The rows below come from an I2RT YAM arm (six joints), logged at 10 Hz.
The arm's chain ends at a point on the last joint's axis. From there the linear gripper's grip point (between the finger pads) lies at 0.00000 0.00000 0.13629 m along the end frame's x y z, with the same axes.
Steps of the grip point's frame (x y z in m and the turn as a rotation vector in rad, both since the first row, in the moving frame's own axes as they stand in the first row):
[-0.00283, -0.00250, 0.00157, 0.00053, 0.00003, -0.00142]
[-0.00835, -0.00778, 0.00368, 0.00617, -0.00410, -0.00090]
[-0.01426, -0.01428, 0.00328, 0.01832, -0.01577, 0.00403]
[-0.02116, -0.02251, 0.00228, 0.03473, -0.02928, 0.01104]
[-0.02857, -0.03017, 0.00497, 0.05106, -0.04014, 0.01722]
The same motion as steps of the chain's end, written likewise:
[-0.00283, -0.00243, 0.00157, 0.00053, 0.00003, -0.00142]
[-0.00779, -0.00694, 0.00368, 0.00617, -0.00410, -0.00090]
[-0.01212, -0.01178, 0.00332, 0.01832, -0.01577, 0.00403]
[-0.01720, -0.01776, 0.00242, 0.03473, -0.02928, 0.01104]
[-0.02316, -0.02317, 0.00526, 0.05106, -0.04014, 0.01722]

